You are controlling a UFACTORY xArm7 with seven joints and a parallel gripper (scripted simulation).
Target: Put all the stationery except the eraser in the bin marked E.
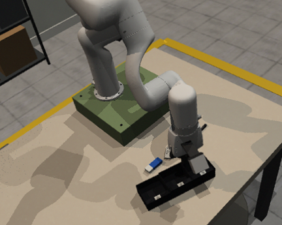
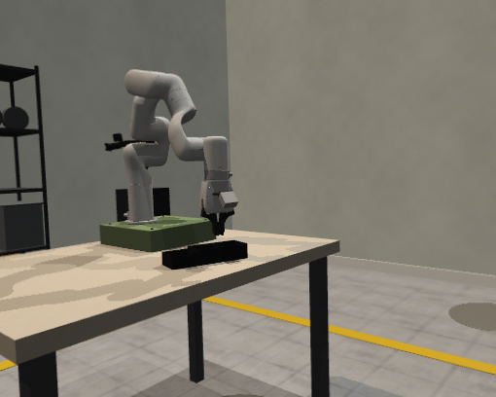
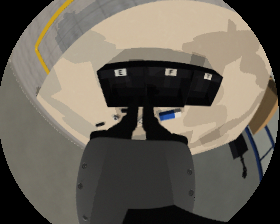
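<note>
Now: hand 15 cm to the right of the blue block, 12 cm past it and 9 cm above it. The rest, counted from my hand: black bin 7 cm below, 5 cm to the right, 2 cm behind; white eraser 13 cm behind, 9 cm below, 3 cm to the right; white domino 11 cm behind, 9 cm below, 5 cm to the left.
</note>
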